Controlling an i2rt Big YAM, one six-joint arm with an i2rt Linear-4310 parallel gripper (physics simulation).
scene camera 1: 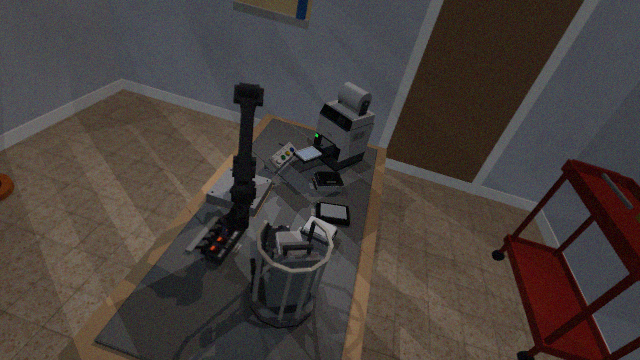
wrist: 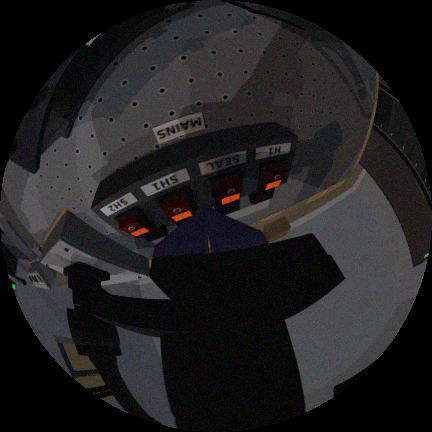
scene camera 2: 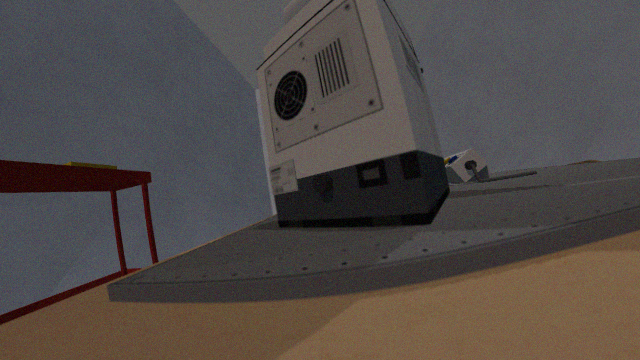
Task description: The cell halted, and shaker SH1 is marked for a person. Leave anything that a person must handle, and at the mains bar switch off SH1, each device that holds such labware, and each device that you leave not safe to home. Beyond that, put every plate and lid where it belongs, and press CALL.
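Places are measured from the arm's base along level axes (x ahead, y left, z up), in centimetres.
Pixels of known places: gripper, fingertip midpoint: (scene camera 1: 224,233) (wrist: 204,209); arm's base, link origin: (wrist: 84,270).
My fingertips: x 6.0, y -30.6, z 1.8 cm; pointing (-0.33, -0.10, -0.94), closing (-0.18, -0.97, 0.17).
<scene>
For each thing: its top centre in the pictures, then the offset to it from my fingertips. "*": a spot on its surface instead.
- mains bar, surface spot: (wrist: 200,162) * dz -1.5, dx +3.8, dy -1.1 cm
- SH1, top centre: (wrist: 179,214) dz -0.2, dx +0.3, dy +2.3 cm
- SEAL, top centre: (wrist: 231,196) dz -0.2, dx +0.1, dy -2.7 cm
- H1, top centre: (wrist: 276,181) dz -0.2, dx -0.2, dy -7.7 cm
- sealer, top centre: (scene camera 1: 356,87) dz +40.1, dx +30.2, dy +88.3 cm
- black-topped device, top centre: (scene camera 1: 329,176) dz +1.4, dx +31.2, dy +56.9 cm
- round cage, top centre: (scene camera 1: 295,235) dz +28.7, dx +30.5, dy -14.1 cm
- button box, top centre: (scene camera 2: 450,154) (scene camera 1: 282,150) dz +2.9, dx +1.7, dy +64.3 cm
My gripper (wrist: 204,209) (scene camera 1: 223,234) is shut and empty, its purple fingertips over the near edge of the mains bar (wrist: 200,162) (scene camera 1: 214,256), between the SH1 and SEAL switches. The rocker switches SH2 (wrist: 133,227), SH1 (wrist: 177,209), SEAL (wrist: 229,192) and H1 (wrist: 273,177) all show lit orange parts. Whether the tips touch the bar is unclear. In scene camera 1, a pale plate (scene camera 1: 307,153) lies at the front of the sealer (scene camera 1: 348,132) (scene camera 2: 330,120). A pale plate (scene camera 1: 332,212) sits in a black frame, near a white piece of labware (scene camera 1: 320,228). A black-topped device (scene camera 1: 328,180) stands behind. CALL is unreadable.
A round cage (scene camera 1: 294,269) with pale items inside stands close to the bar. A button box (scene camera 1: 284,156) (scene camera 2: 467,166) stands left of the sealer. The arm's white base plate (scene camera 1: 217,192) lies behind the bar. A red cart (scene camera 1: 535,249) (scene camera 2: 75,179) stands off the table.
</scene>
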